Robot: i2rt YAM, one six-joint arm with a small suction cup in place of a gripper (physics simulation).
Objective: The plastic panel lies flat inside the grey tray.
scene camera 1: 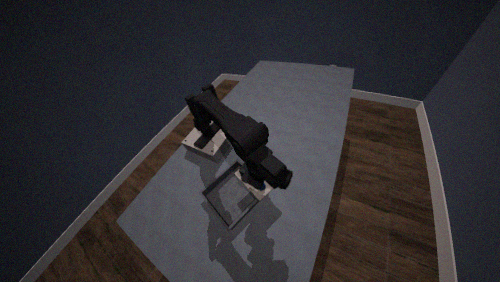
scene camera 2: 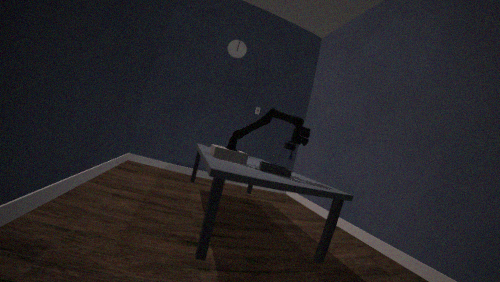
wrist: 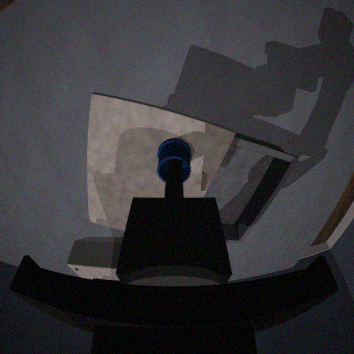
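Seen in the pictures: end effector, tool point: (scene camera 1: pixel 261 187) (scene camera 2: pixel 289 159) (wrist: pixel 173 148); arm's base, origin of the base link: (scene camera 1: pixel 208 134) (scene camera 2: pixel 231 149).
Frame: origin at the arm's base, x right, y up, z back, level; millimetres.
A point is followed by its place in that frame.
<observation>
The plastic panel (scene camera 1: pixel 266 192) {y 48, x 163, z -462 mm} (wrist: pixel 116 140) {y 46, x 102, z -451 mm} is a pale, flat square. It hangs under my suction cup (scene camera 1: pixel 261 187) (scene camera 2: pixel 290 154) {y 37, x 151, z -435 mm} (wrist: pixel 173 158) {y 37, x 151, z -435 mm}, which sits on its middle and holds it. The grey tray (scene camera 1: pixel 218 211) {y -75, x 307, z -282 mm} (scene camera 2: pixel 275 169) {y -46, x 309, z -269 mm} (wrist: pixel 263 148) {y -28, x 278, z -399 mm} is a shallow square with dark walls on the table. The panel is held above the table and overlaps the tray's far right corner. Most of the tray's floor lies open beside it. In scene camera 2 the panel is too thin to make out.
The arm's pale base block (scene camera 1: pixel 204 141) {y 8, x 54, z -16 mm} (scene camera 2: pixel 229 154) {y -33, x 113, z 22 mm} stands behind the tray on the grey table (scene camera 1: pixel 297 115) {y -78, x -407, z -387 mm} (scene camera 2: pixel 279 184) {y -87, x 628, z -171 mm}. Wooden floor lies on both sides, with dark walls close by. Arm shadows fall across the tray and the table.
</observation>
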